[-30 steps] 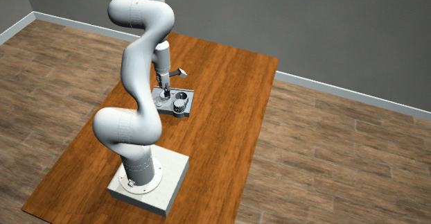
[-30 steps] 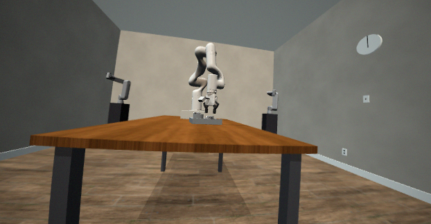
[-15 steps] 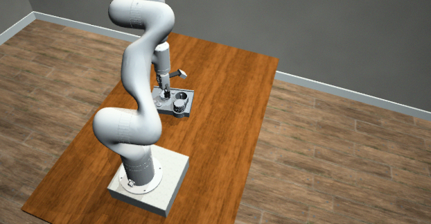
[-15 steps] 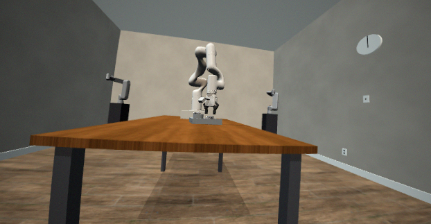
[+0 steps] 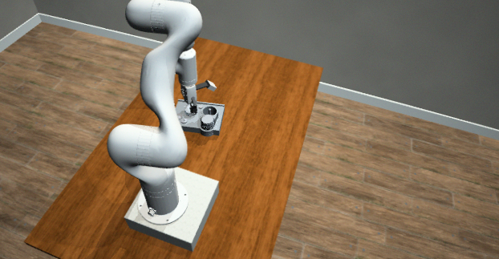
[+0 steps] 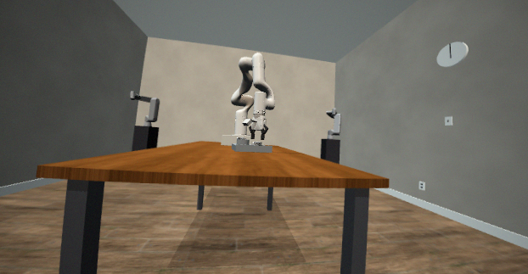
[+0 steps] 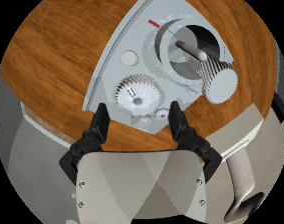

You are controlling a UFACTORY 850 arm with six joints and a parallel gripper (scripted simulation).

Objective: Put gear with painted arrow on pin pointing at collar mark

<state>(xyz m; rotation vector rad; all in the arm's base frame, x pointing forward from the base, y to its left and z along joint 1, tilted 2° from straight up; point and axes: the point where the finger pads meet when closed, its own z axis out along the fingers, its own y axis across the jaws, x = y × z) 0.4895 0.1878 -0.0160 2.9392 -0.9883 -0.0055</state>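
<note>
My hand is 4 cm above the loose gear.
</note>
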